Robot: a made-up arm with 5 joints.
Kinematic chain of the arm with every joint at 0, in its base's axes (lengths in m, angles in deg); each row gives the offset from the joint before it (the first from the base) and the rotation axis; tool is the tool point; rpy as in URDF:
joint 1: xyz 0.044 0 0.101 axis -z
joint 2: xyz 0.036 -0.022 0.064 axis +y
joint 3: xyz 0.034 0 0.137 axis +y
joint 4: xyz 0.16 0 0.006 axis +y
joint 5: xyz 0.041 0.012 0 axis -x
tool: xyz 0 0 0 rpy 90 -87.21 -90
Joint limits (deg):
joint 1: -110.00..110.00
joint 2: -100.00..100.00
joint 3: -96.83..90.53
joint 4: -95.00..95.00
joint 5: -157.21..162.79
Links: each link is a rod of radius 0.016 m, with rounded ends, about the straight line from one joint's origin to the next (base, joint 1, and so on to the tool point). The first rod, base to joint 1, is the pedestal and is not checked.
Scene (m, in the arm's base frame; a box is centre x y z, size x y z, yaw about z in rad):
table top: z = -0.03
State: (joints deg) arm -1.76 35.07 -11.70 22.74 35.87
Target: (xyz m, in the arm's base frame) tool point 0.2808 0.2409 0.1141
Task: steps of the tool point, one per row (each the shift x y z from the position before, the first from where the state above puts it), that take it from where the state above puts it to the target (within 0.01 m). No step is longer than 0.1 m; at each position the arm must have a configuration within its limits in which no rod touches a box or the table.
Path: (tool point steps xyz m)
1: -0.0007 0.0645 -0.0133
2: -0.0144 0.0636 -0.0138
3: -0.0280 0.0599 -0.0142
4: -0.0405 0.0531 -0.0147

